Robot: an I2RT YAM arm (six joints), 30 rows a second.
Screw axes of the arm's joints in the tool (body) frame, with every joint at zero. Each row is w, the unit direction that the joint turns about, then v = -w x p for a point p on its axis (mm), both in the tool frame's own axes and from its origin. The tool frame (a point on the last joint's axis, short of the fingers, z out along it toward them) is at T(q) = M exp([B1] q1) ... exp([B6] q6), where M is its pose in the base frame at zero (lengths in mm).
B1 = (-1, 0, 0, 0, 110.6, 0)
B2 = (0, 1, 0, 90.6, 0, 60)
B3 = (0, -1, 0, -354.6, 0, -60)
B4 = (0, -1, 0, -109.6, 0, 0)
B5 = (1, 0, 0, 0, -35.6, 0)
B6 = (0, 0, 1, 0, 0, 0)
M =
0 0 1 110.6
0 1 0 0
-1 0 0 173.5
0 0 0 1
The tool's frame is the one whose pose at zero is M.
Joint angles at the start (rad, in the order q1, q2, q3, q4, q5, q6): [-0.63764, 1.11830, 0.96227, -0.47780, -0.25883, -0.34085]
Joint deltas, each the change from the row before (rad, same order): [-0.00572, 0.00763, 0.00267, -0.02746, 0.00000, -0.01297]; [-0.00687, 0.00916, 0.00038, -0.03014, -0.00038, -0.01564]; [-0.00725, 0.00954, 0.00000, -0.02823, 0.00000, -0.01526]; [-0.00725, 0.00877, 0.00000, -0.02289, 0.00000, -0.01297]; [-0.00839, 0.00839, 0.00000, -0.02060, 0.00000, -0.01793]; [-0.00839, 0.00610, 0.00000, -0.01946, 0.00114, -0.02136]
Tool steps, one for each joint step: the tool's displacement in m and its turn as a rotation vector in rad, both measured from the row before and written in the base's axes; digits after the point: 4 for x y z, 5 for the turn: [-0.0010, -0.0010, -0.0032, 0.00939, 0.02930, 0.00187]; [-0.0012, -0.0012, -0.0044, 0.01189, 0.03477, 0.00300]; [-0.0012, -0.0013, -0.0044, 0.01182, 0.03360, 0.00252]; [-0.0011, -0.0014, -0.0038, 0.01022, 0.02795, 0.00138]; [-0.0013, -0.0016, -0.0034, 0.00555, 0.02671, 0.00391]; [-0.0016, -0.0014, -0.0028, 0.00093, 0.02504, 0.00588]
